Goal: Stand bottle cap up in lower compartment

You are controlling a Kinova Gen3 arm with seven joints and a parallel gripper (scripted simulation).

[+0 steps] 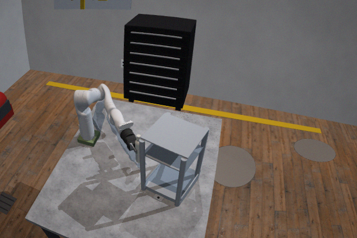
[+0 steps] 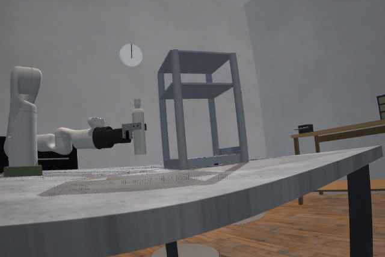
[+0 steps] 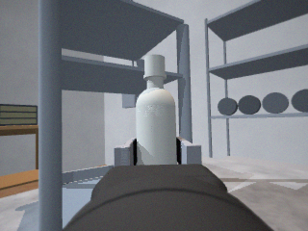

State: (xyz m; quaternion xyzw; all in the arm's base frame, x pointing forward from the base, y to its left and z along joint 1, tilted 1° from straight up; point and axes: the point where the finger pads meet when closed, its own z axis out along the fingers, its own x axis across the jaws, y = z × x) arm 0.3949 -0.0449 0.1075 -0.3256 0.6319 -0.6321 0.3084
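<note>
My hand is 200 mm short of the grey shelving unit, 40 mm to the left of it and 40 mm below it. The rest, counted from my hand: bottle: 30 mm above.
</note>
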